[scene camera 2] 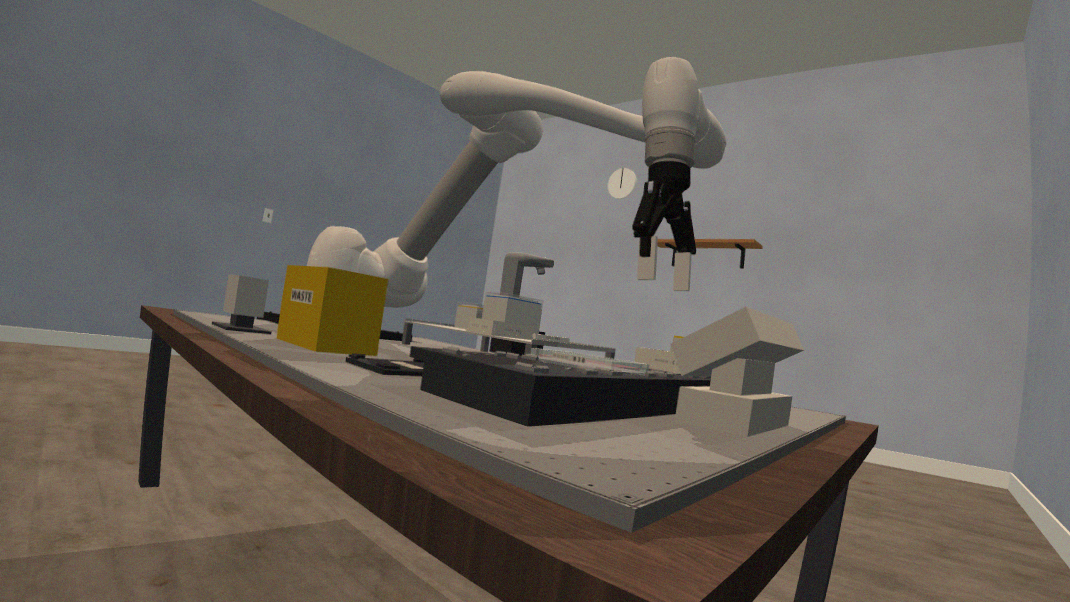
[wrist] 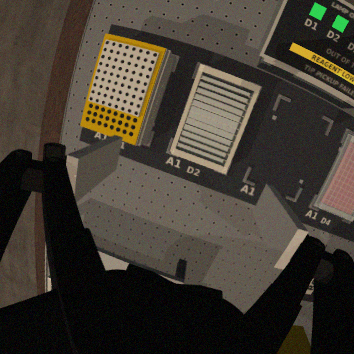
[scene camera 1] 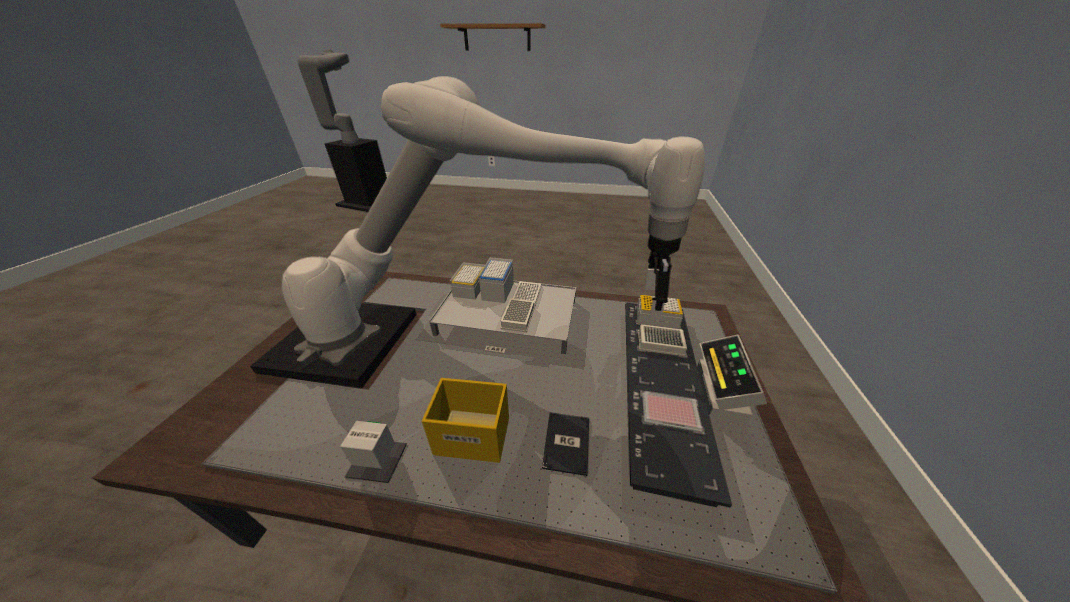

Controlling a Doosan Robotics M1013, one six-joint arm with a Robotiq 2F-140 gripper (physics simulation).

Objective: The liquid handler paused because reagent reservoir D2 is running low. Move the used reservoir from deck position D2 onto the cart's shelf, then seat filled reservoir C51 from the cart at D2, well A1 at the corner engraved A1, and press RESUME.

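Frame: origin at the arm's base, x up, y left, z back, level; metres.
Seen in the pictures: gripper, between the fingertips: [scene camera 2: 665, 285] [wrist: 189, 175] [scene camera 1: 652, 302]; arm's base, origin of its link: [scene camera 1: 340, 340].
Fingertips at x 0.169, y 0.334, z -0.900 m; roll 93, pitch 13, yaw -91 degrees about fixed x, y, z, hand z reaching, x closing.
Note:
Offsets run from my fingertips to a thing's middle. "*": to the spot under its first point. Level surfaces: height alone.
The used reservoir {dy +0.001, dx -0.127, dz -0.052 m} [scene camera 1: 662, 339] [wrist: 212, 120], a pale frame with slatted troughs, sits at D2 on the black deck {dx -0.142 m} [scene camera 1: 637, 464] [wrist: 300, 112], beside the engraved A1. My gripper [scene camera 1: 656, 290] [scene camera 2: 664, 275] [wrist: 189, 175] is open and empty, high above the deck's D1–D2 end; in the wrist view the reservoir lies ahead of its fingers. On the cart's shelf {* dy -0.023, dx -0.130, dz +0.290 m} [scene camera 1: 552, 318] stand two low pale labware pieces, a nearer one {dy -0.064, dx -0.114, dz +0.396 m} [scene camera 1: 517, 313] and a farther one {dy +0.069, dx -0.122, dz +0.421 m} [scene camera 1: 527, 291]; the C51 label is unreadable. The white RESUME block {dy -0.592, dx -0.137, dz +0.518 m} [scene camera 1: 366, 443] [scene camera 2: 245, 295] stands at the table's front left.
A yellow tip rack {dy +0.122, dx -0.110, dz -0.030 m} [scene camera 1: 659, 306] [wrist: 122, 87] stands at D1, a pink plate {dy -0.243, dx -0.135, dz -0.096 m} [scene camera 1: 671, 411] [wrist: 340, 182] at D4. The status panel {* dy -0.115, dx -0.073, dz -0.218 m} [scene camera 1: 731, 370] [wrist: 325, 57] shows REAGENT LOW. Two taller boxes {dy +0.029, dx -0.071, dz +0.633 m} [scene camera 1: 467, 280] {dy +0.049, dx -0.038, dz +0.527 m} [scene camera 1: 496, 279] share the cart. A yellow WASTE bin {dy -0.458, dx -0.122, dz +0.344 m} [scene camera 1: 467, 441] [scene camera 2: 329, 310] and RG pad {dy -0.389, dx -0.182, dz +0.122 m} [scene camera 1: 566, 458] lie in front.

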